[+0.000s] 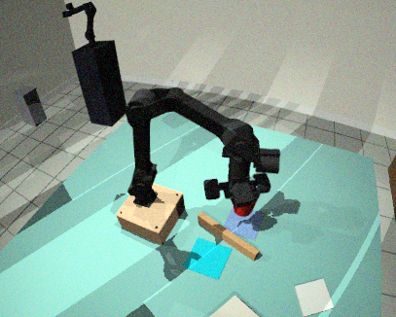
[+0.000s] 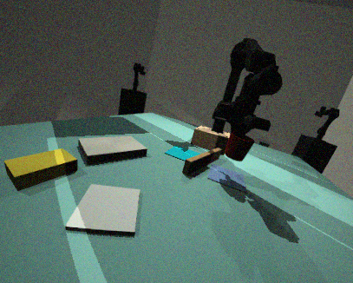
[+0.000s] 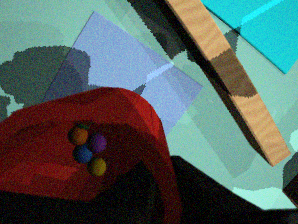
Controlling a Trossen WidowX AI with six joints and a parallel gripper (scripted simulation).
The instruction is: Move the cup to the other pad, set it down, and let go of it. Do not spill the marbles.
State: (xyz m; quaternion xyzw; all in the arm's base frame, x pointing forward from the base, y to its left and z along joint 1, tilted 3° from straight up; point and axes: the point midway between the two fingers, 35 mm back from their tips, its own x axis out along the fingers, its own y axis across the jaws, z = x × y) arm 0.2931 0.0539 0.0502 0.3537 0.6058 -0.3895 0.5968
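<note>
Right now the cyan pad is 150 mm to the right of my gripper tip, 120 mm below it and 40 mm behind it. From my gripper tip the other things lie so: red cup (30 mm ahead, 10 mm to the left); wooden bar (90 mm below, 70 mm to the right); lilac pad (120 mm below, 30 mm ahead, 20 mm to the left).
</note>
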